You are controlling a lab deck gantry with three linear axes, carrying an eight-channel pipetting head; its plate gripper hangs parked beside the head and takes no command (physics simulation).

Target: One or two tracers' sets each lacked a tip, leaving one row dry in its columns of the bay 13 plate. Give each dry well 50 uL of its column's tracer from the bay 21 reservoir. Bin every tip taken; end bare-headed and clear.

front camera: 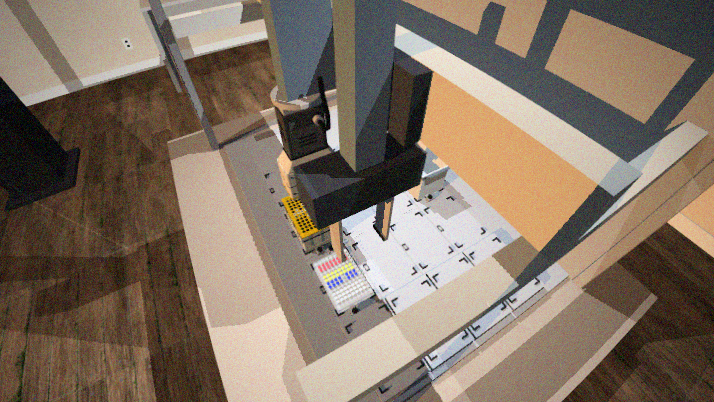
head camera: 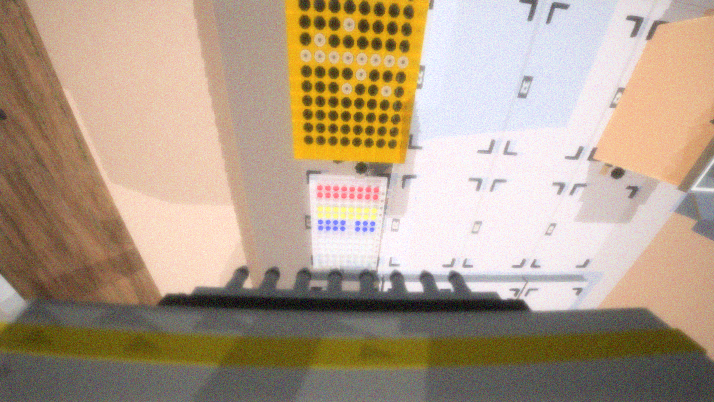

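The bay 13 plate (front camera: 345,300) (head camera: 350,179) shows red, yellow and blue column pairs. Both blue columns have a gap at the fifth well from the left in the head view; the red and yellow ones look unbroken. The pipetting head (front camera: 305,131) is partly hidden by the gantry; its eight short dark nozzles (head camera: 350,282) show no tips. The yellow tip rack (front camera: 308,235) (head camera: 350,156) has mostly dark positions, one full line of pale rings and a few single ones. My parked gripper (front camera: 361,239) hangs open and empty, fingers apart. The bay 21 reservoir cannot be made out.
A pale open-topped bin (front camera: 434,181) stands at the deck's right in the front view. A thick gantry column (front camera: 367,90) and a black block (front camera: 367,192) hide part of the deck. An orange panel (front camera: 490,160) stands along the far side.
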